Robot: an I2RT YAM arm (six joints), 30 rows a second.
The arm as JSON. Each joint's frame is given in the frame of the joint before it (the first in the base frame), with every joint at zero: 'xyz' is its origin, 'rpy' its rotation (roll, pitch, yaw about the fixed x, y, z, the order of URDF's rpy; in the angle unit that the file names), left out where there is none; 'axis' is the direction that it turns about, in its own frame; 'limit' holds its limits. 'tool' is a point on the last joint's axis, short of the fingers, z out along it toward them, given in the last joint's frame.
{
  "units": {
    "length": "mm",
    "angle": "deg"
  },
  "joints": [
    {
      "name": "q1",
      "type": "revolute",
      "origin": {
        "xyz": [
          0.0,
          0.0,
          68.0
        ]
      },
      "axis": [
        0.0,
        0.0,
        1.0
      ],
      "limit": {
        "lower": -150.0,
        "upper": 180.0
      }
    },
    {
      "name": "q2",
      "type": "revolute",
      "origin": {
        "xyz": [
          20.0,
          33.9,
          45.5
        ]
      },
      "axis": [
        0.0,
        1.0,
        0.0
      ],
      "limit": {
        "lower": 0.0,
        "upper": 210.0
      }
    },
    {
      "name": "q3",
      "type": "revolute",
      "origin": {
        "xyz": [
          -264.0,
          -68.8,
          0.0
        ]
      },
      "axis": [
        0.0,
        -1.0,
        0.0
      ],
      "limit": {
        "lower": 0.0,
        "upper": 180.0
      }
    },
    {
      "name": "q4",
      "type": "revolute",
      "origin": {
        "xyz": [
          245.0,
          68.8,
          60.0
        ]
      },
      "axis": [
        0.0,
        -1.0,
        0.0
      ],
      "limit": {
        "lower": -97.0,
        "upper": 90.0
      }
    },
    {
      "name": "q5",
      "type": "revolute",
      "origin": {
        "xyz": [
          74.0,
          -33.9,
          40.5
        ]
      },
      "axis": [
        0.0,
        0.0,
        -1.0
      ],
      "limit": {
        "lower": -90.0,
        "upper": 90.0
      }
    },
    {
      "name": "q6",
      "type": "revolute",
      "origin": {
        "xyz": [
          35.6,
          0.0,
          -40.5
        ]
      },
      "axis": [
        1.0,
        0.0,
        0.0
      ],
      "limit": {
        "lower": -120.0,
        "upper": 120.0
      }
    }
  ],
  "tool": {
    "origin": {
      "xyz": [
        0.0,
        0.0,
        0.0
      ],
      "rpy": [
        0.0,
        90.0,
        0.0
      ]
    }
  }
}
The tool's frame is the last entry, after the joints.
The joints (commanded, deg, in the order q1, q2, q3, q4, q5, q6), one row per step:
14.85 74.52 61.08 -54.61 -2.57 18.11
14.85 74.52 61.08 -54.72 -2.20 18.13
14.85 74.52 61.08 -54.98 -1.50 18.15
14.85 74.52 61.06 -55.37 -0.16 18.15
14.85 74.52 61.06 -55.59 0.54 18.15
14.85 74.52 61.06 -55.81 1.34 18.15
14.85 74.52 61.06 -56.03 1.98 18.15
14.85 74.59 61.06 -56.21 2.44 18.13
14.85 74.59 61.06 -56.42 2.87 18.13
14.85 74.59 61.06 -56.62 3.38 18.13
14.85 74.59 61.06 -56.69 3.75 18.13
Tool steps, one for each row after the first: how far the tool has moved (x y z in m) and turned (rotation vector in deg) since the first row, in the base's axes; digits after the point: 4 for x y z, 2 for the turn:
-0.0001 -0.0003 -0.0001 -0.35 0.02 -0.16
-0.0005 -0.0008 -0.0003 -1.04 0.11 -0.43
-0.0009 -0.0018 -0.0007 -2.35 0.18 -0.92
-0.0012 -0.0023 -0.0008 -3.04 0.23 -1.17
-0.0015 -0.0029 -0.0010 -3.82 0.25 -1.46
-0.0018 -0.0034 -0.0011 -4.45 0.31 -1.68
-0.0018 -0.0037 -0.0015 -4.94 0.44 -1.82
-0.0021 -0.0041 -0.0016 -5.39 0.54 -1.97
-0.0024 -0.0045 -0.0017 -5.90 0.61 -2.14
-0.0025 -0.0047 -0.0018 -6.26 0.58 -2.27

